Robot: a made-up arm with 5 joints.
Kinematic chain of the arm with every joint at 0, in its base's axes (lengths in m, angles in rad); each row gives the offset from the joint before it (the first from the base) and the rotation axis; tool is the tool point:
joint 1: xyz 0 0 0.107 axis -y
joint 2: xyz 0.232 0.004 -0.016 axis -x
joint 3: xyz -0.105 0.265 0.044 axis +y
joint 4: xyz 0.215 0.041 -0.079 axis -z
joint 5: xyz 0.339 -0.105 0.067 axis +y
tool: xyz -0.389 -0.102 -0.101
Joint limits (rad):
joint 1: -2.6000..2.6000
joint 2: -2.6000..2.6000
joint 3: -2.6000..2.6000
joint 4: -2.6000..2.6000
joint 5: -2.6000..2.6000
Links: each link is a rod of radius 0.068 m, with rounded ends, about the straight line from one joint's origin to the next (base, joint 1, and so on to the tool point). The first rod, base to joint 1, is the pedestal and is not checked.
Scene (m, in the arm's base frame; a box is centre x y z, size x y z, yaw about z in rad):
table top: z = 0
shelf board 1: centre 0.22 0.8 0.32 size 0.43 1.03 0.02 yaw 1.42
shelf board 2: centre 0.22 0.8 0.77 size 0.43 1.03 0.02 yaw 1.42
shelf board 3: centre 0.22 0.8 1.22 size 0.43 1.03 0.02 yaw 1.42
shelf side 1: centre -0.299 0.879 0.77 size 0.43 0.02 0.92 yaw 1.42
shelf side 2: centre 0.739 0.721 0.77 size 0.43 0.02 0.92 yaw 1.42
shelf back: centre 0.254 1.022 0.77 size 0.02 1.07 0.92 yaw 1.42
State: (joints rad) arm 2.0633 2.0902 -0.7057 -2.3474 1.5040
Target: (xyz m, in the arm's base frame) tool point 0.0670 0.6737 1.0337
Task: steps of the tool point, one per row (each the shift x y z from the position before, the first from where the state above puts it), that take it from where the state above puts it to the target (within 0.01 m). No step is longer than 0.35 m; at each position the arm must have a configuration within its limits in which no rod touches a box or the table.
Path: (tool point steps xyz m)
1: -0.0139 0.1256 0.1278
2: -0.0866 0.1466 0.1596
3: -0.1909 0.1578 0.1488
4: -0.2957 0.1360 0.0825

